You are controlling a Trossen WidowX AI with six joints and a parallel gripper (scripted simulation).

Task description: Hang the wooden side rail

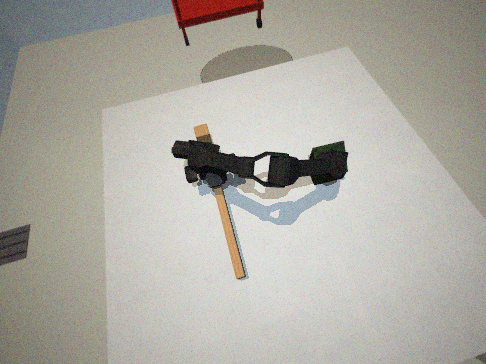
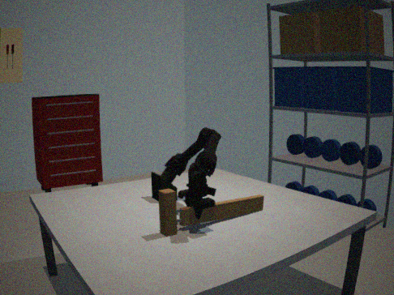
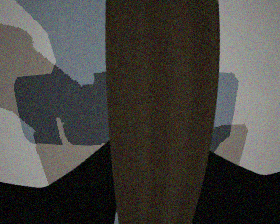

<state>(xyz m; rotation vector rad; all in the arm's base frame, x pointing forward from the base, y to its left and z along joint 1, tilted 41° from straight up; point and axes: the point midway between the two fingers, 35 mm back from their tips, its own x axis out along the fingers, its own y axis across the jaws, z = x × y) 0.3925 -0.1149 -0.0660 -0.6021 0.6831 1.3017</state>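
The headboard post lies 10 mm behind my gripper tip, 130 mm to the right of it and 40 mm above it.
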